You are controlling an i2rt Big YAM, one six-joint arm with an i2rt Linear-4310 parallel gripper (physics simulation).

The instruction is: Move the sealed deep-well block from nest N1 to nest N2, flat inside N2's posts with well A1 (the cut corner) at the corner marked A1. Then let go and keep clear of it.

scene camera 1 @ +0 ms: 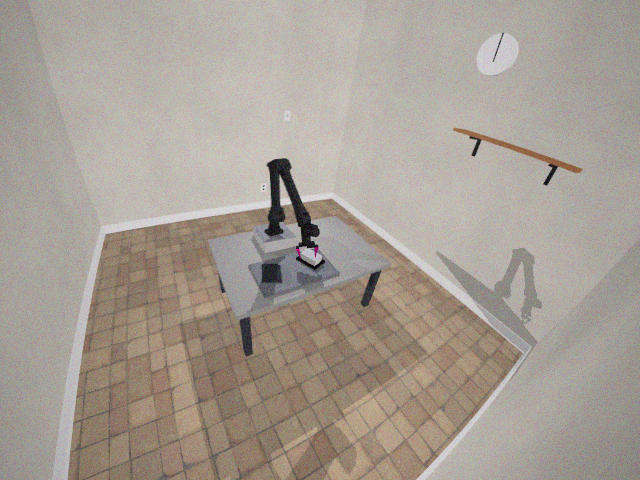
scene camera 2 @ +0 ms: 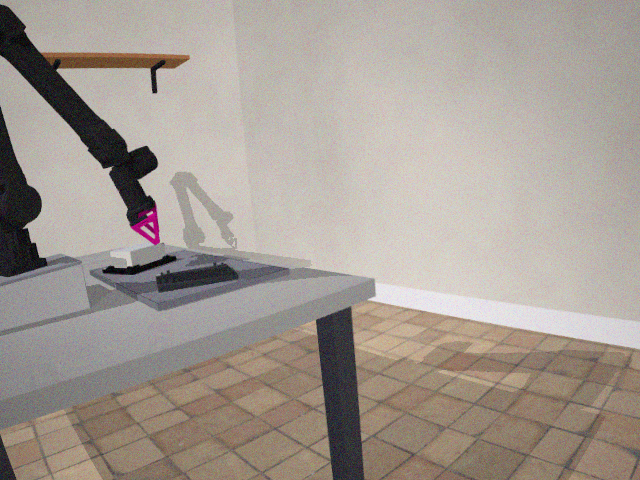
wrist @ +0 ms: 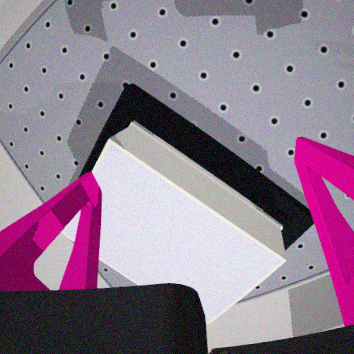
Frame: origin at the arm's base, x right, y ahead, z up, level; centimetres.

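Seen in the pictures: gripper, between the fingertips: (scene camera 1: 308, 257) (scene camera 2: 157, 238) (wrist: 193, 165); arm's base, origin of its link: (scene camera 1: 274, 232) (scene camera 2: 20, 270).
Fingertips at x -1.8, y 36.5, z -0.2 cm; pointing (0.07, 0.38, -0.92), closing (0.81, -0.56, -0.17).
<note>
Pixels of each thing's middle, then the offset from my fingertips to it. Level surfaces: height alone.
- white sealed block, middle of its body: (wrist: 171, 230) (scene camera 2: 138, 254) (scene camera 1: 311, 256) dx -5.9, dy -3.0, dz -3.9 cm
- second black nest, middle of its body: (scene camera 2: 194, 274) (scene camera 1: 271, 272) dx +23.5, dy -7.1, dz -6.1 cm
- grey board, middle of its body: (wrist: 329, 66) (scene camera 2: 174, 272) (scene camera 1: 294, 269) dx +8.8, dy -2.2, dz -7.8 cm
- grey table, height of its surface: dz -8.5 cm
The white sealed block (scene camera 1: 310, 255) (scene camera 2: 138, 254) (wrist: 185, 220) sits in a black nest (scene camera 1: 312, 266) (scene camera 2: 139, 268) (wrist: 200, 147); the wrist view shows its smooth top. I cannot tell for sure whether it lies fully flat. A second black nest (scene camera 1: 271, 272) (scene camera 2: 196, 277) stands beside it on the board and holds no block. No nest labels or A1 mark can be read. My gripper (scene camera 1: 307, 254) (scene camera 2: 157, 242) (wrist: 193, 165) is open and empty above the block, its magenta fingers wide apart. In the wrist view the left finger overlaps the block's left edge, while the right finger is beyond the block's right side.
Both nests stand on a grey board (scene camera 1: 328, 269) (scene camera 2: 263, 272) (wrist: 235, 80) with rows of holes. The board lies on the grey table (scene camera 1: 361, 255) (scene camera 2: 258, 310). The arm's pale base box (scene camera 1: 279, 246) (scene camera 2: 46, 294) stands behind the board. A wooden shelf (scene camera 1: 516, 148) (scene camera 2: 118, 60) is on the wall.
</note>
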